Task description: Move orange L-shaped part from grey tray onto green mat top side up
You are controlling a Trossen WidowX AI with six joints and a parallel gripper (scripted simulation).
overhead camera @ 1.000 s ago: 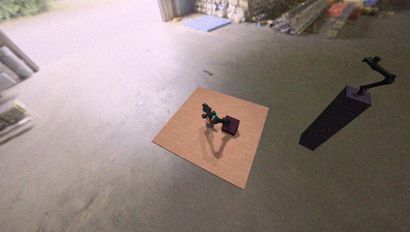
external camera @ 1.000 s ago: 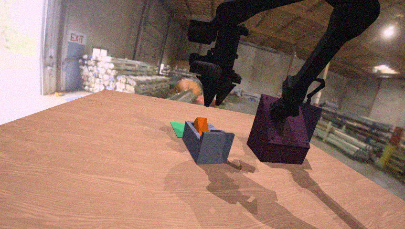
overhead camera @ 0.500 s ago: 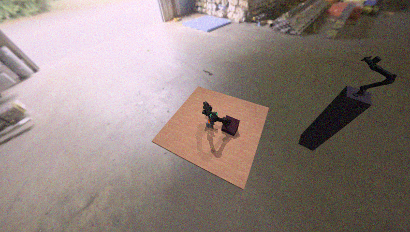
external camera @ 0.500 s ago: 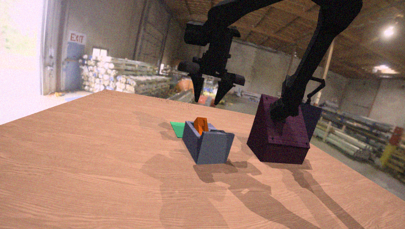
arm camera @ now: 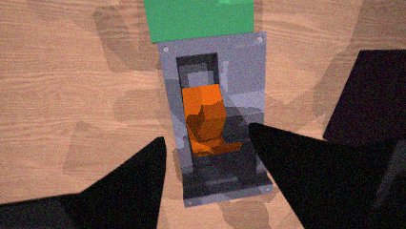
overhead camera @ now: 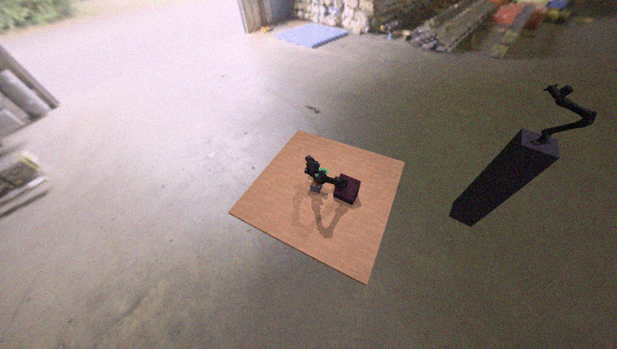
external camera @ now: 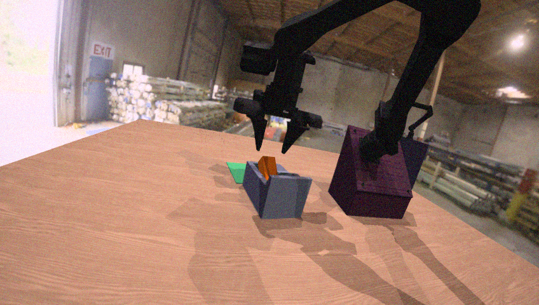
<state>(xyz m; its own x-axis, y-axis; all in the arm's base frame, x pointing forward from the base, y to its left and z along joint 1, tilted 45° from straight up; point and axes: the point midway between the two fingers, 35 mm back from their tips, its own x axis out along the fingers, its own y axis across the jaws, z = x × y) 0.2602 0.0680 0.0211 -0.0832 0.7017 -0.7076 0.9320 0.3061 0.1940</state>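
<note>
Right now my gripper tip is 3 cm past the orange L-shaped part, 3 cm to the right of it and 7 cm above it. The rest, counted from my gripper tip: green mat: 3 cm ahead, 14 cm to the right, 13 cm below.
</note>
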